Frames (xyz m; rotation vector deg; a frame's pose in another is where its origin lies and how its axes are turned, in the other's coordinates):
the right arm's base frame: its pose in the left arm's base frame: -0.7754 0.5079 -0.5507 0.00 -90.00 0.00
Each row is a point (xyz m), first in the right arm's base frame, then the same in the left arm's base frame.
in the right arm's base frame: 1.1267 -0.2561 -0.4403
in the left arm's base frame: -0.3351 0.2518 0.5760
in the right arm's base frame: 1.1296 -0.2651 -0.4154
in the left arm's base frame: -0.3600 0.2428 0.5789
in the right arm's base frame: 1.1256 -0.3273 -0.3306
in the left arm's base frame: -0.4448 0.1806 0.5749
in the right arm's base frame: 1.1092 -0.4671 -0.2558
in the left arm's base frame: -0.5196 0.0408 0.5585
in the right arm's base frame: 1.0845 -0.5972 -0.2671
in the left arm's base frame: -0.5083 -0.0893 0.5338
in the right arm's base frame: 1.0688 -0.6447 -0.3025
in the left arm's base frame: -0.4729 -0.1368 0.5181
